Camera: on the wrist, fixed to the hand. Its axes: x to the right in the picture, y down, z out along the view.
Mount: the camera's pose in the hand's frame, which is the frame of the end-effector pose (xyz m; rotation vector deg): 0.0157 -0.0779 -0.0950 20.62 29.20 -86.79
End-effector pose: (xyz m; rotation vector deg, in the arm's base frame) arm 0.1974 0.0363 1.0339 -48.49 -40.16 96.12
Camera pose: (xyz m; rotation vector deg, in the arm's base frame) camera 0.3153 0.0739 1.0387 -13.65 -23.87 9.79
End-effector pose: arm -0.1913 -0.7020 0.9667 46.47 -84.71 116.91
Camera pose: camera -0.1658 -0.5877 1.0071 54.91 0.81 62.60
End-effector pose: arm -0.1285 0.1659 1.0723 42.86 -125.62 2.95
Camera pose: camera -0.0303 0.1198 1.1321 120.74 -42.45 -7.18
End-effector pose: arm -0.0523 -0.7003 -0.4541 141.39 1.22 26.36
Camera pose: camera -0.0617 -0.5806 -0.4236 104.21 119.18 19.51
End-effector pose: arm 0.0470 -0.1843 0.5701 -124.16 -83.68 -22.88
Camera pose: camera -0.0159 -0.2004 0.6756 -16.28 -131.07 -54.41
